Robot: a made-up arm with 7 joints. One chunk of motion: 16 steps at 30 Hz.
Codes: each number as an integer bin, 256 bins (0 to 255) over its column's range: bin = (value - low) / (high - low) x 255, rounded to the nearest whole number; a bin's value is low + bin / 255 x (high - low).
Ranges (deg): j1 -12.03..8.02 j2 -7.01..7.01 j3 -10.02..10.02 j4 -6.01..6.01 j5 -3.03..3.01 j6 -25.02..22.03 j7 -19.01..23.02
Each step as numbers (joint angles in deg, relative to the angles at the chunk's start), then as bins.
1 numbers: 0.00 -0.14 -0.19 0.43 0.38 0.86 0.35
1 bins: 153 125 125 137 144 140 117
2 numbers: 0.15 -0.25 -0.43 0.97 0.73 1.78 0.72
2 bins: 155 123 122 148 159 145 120
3 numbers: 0.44 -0.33 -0.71 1.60 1.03 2.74 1.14
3 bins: 159 121 118 161 171 150 122
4 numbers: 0.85 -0.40 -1.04 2.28 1.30 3.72 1.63
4 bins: 164 120 114 176 183 156 125
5 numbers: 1.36 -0.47 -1.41 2.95 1.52 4.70 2.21
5 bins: 170 119 110 190 192 161 129
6 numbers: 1.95 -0.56 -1.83 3.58 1.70 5.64 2.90
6 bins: 178 117 104 203 200 166 133
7 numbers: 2.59 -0.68 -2.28 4.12 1.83 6.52 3.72
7 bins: 186 115 98 215 205 171 138
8 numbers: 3.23 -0.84 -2.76 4.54 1.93 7.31 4.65
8 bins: 194 112 92 224 209 175 144
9 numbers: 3.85 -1.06 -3.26 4.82 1.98 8.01 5.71
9 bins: 202 108 86 230 212 179 150
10 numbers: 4.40 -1.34 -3.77 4.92 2.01 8.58 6.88
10 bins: 209 103 80 232 213 182 157
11 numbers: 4.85 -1.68 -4.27 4.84 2.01 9.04 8.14
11 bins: 215 97 73 230 213 185 165
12 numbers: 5.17 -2.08 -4.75 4.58 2.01 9.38 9.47
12 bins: 219 90 67 225 213 186 173
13 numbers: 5.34 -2.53 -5.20 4.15 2.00 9.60 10.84
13 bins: 221 81 61 216 212 188 181
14 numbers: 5.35 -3.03 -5.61 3.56 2.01 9.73 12.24
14 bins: 221 72 56 203 213 188 190
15 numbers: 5.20 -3.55 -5.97 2.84 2.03 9.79 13.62
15 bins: 219 63 52 188 214 189 198
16 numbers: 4.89 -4.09 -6.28 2.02 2.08 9.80 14.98
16 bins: 215 53 48 170 216 189 206
